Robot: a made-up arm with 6 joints.
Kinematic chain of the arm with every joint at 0, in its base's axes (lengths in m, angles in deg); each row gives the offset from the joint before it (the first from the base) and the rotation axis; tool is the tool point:
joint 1: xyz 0 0 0.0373 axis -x
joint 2: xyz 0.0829 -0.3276 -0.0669 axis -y
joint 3: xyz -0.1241 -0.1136 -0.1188 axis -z
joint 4: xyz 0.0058 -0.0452 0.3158 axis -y
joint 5: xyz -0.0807 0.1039 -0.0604 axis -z
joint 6: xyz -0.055 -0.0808 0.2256 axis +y
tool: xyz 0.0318 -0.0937 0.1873
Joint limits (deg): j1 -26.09..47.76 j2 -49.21..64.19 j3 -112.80..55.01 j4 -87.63..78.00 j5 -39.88..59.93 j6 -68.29..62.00
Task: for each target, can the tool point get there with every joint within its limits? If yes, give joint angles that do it. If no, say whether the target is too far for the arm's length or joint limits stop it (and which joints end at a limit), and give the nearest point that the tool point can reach.
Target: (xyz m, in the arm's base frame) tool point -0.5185 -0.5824 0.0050
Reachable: yes | joints -9.71 42.81 0.63 -2.46 -8.09 -54.75
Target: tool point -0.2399 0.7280 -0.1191
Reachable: no: joint limits stop it (at a limit: joint 1, joint 2, joint 5) | nearest point -0.1865 0.0981 -0.1896 | short by 0.636 m
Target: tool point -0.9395 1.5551 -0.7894
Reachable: no: too far | nearest point -0.3180 0.0534 -0.3576 | short by 1.682 m
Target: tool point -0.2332 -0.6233 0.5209
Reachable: yes | joints 23.16 12.21 -49.28 48.53 23.01 16.14
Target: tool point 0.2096 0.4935 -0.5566
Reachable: no: joint limits stop it (at a limit: joint 1, joint 2, joint 4, joint 5) | nearest point -0.0022 0.0546 -0.3826 | short by 0.518 m
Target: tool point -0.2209 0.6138 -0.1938
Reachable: no: joint limits stop it (at a limit: joint 1, joint 2, joint 5) | nearest point -0.1823 0.1007 -0.2185 | short by 0.515 m
